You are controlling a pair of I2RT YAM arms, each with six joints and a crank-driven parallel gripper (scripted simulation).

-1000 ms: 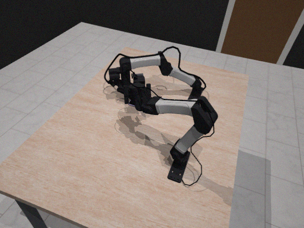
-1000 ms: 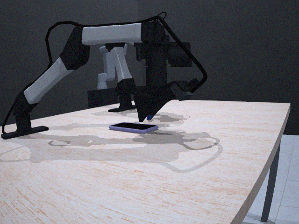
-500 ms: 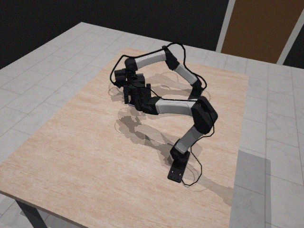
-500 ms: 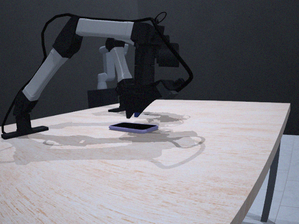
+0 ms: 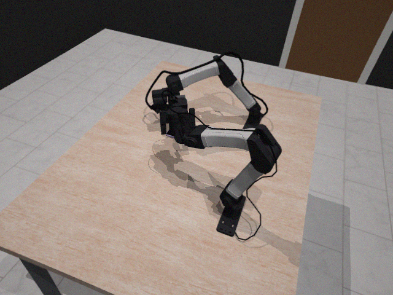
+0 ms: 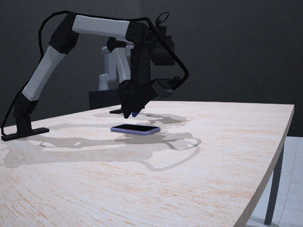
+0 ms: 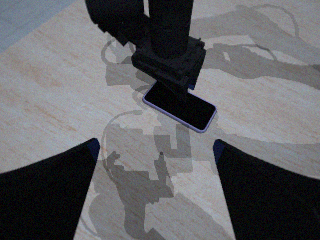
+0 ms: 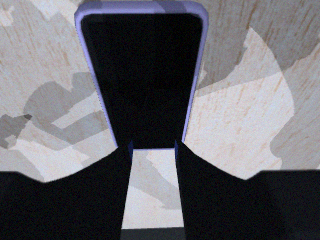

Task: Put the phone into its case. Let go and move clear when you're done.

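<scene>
Right now the black phone is 4 cm below my right hand and 1 cm ahead of it.
</scene>
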